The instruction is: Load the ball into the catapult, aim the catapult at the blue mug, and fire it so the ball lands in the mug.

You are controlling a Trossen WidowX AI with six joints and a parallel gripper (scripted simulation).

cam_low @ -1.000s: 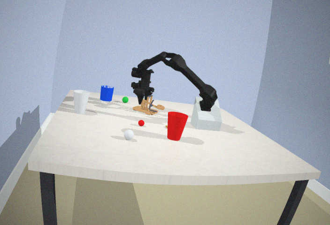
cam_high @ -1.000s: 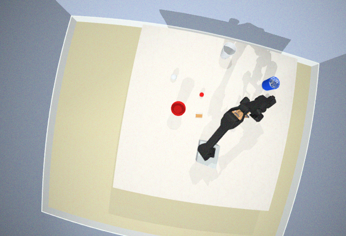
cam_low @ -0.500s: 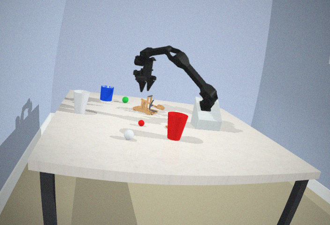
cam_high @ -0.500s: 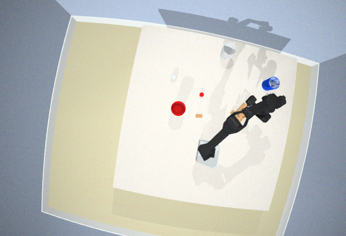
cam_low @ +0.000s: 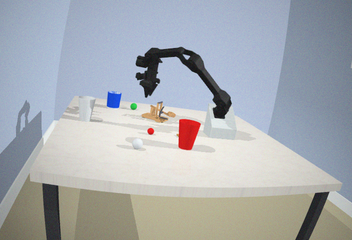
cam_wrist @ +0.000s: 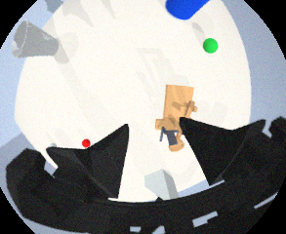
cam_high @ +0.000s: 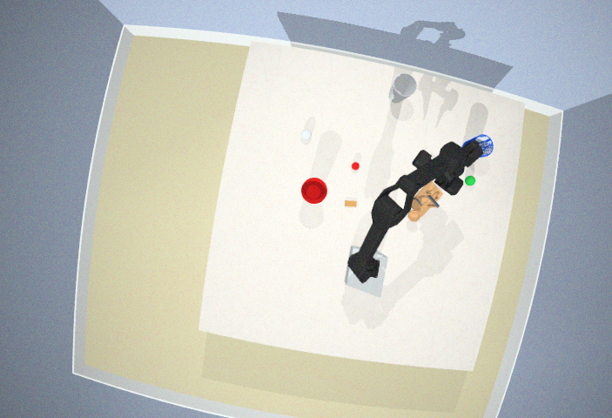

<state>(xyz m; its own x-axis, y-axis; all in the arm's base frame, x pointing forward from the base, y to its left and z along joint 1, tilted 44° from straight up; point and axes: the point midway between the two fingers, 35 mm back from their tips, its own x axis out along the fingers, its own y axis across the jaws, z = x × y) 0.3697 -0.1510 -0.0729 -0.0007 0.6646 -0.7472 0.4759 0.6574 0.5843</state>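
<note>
The red ball is 260 mm to the left of my gripper tip, 120 mm below it and 10 mm ahead of it. Round my gripper tip: catapult: 100 mm behind, 90 mm below, 20 mm to the right; then blue mug: 250 mm to the right, 170 mm ahead, 110 mm below; then green ball: 250 mm to the right, 120 mm below, 30 mm ahead.
</note>
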